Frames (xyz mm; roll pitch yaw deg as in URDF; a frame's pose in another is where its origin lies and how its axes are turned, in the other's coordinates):
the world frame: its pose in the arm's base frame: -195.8 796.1 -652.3 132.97 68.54 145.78
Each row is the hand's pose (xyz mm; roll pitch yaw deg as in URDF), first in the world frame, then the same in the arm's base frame.
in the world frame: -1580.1 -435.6 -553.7 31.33 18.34 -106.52
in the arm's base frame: -157.8 -78.8 839.7 -72.27 -4.94 -92.84
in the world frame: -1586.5 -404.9 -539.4 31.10 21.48 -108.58
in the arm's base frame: -148.0 -47.5 850.3 -71.51 -7.54 -95.47
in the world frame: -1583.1 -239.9 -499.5 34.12 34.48 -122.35
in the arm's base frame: -141.3 119.3 881.4 -59.06 -21.42 -106.94
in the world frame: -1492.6 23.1 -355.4 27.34 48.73 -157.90
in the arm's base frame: -81.1 422.6 831.6 -28.37 -43.61 -130.90
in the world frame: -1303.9 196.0 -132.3 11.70 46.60 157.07
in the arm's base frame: 39.6 680.5 646.7 24.11 -57.33 -173.92
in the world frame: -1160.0 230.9 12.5 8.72 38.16 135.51
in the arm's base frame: 125.3 779.1 486.0 63.13 -55.45 153.53
